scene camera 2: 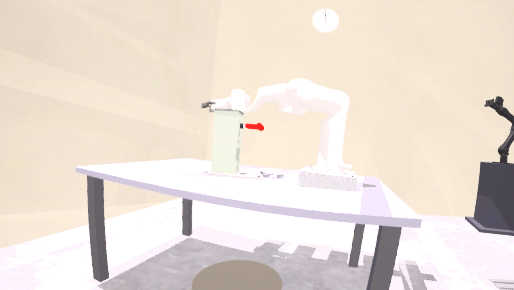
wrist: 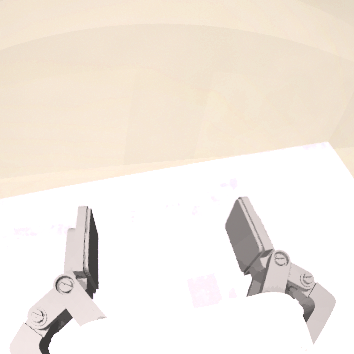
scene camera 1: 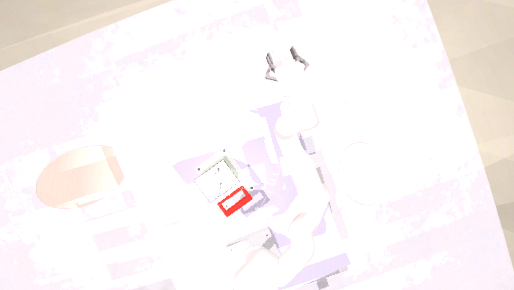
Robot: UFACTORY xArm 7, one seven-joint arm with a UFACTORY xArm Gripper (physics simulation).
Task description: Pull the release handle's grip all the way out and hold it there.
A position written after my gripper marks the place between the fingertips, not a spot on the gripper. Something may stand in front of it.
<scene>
In view: my gripper (scene camera 1: 279, 50) and a white base plate (scene camera 1: 243, 179).
My gripper shows as well in the wrist view (wrist: 164, 216).
</scene>
